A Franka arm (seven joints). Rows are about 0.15 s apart.
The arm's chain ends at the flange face. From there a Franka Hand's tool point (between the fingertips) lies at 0.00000 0.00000 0.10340 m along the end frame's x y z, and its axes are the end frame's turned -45 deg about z.
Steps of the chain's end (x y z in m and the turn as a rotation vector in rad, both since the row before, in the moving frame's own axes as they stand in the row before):
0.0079 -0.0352 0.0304 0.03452 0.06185 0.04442
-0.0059 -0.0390 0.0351 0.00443 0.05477 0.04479
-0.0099 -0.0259 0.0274 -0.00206 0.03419 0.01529
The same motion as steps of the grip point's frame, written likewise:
0.0375 -0.0172 0.0301 -0.01933 0.06814 0.04442
0.0276 -0.0280 0.0349 -0.03560 0.04186 0.04479
0.0136 -0.0226 0.0273 -0.02563 0.02272 0.01529

